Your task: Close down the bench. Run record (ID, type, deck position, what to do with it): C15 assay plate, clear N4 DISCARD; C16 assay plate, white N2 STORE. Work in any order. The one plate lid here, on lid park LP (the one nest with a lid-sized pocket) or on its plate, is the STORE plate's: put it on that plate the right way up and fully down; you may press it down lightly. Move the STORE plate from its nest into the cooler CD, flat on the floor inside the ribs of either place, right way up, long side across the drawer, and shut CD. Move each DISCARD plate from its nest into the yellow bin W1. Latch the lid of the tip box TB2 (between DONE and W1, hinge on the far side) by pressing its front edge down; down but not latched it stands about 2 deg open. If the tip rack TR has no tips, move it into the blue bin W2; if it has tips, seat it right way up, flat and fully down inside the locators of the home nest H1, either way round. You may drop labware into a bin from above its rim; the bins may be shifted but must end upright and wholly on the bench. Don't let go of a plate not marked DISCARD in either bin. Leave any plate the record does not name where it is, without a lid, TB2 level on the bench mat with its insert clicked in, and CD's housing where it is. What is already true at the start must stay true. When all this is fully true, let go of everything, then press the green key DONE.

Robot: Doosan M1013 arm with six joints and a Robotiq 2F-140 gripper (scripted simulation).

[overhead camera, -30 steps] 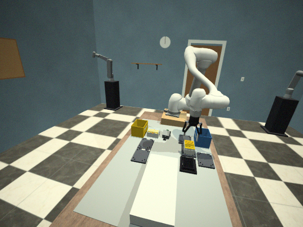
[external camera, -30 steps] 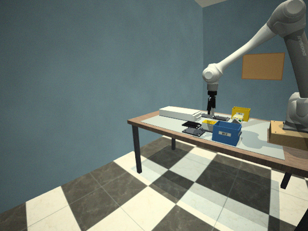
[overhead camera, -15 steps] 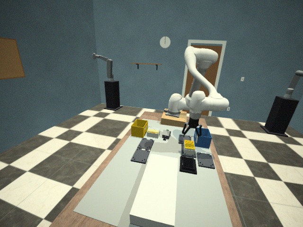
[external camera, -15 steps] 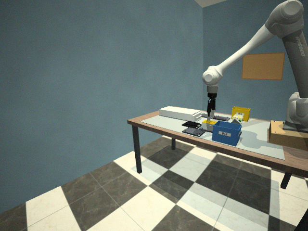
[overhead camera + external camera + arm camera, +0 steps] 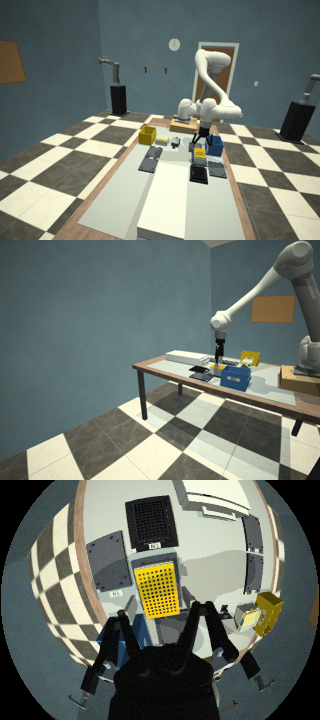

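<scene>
Now: hand 50 mm above the yellow-topped tip rack, 10 mm to the left of it and 10 mm past it. Also, from my hand: black plate: 180 mm ahead, 90 mm below, 10 mm to the left; blue bin W2: 190 mm behind, 110 mm to the left, 70 mm below; done key block: 240 mm to the right, 170 mm behind, 60 mm below.
</scene>
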